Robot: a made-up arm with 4 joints.
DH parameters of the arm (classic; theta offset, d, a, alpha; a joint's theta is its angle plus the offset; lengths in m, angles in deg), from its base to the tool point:
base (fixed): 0 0.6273 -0.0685 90
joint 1: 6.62 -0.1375 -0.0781 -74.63
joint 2: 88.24 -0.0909 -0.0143 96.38
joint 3: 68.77 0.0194 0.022 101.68
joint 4: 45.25 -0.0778 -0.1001 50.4
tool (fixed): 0.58 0.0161 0 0
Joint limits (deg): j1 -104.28..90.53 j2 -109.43..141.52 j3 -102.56..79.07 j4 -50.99..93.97
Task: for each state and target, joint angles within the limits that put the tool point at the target. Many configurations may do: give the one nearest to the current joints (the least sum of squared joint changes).
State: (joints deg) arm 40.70 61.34 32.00 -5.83
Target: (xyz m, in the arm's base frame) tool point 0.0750 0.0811 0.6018
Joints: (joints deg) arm 81.44 62.52 24.29 3.59
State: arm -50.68 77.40 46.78 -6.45
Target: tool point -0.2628 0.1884 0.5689
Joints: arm -57.86 77.73 70.71 -39.58
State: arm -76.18 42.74 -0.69 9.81
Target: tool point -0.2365 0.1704 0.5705
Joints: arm -75.22 73.84 30.13 -42.81
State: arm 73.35 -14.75 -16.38 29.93
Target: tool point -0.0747 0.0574 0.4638
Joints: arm 47.12 4.25 12.36 27.09
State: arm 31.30 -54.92 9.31 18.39
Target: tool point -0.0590 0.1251 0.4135
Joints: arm 56.28 -39.83 12.03 8.23
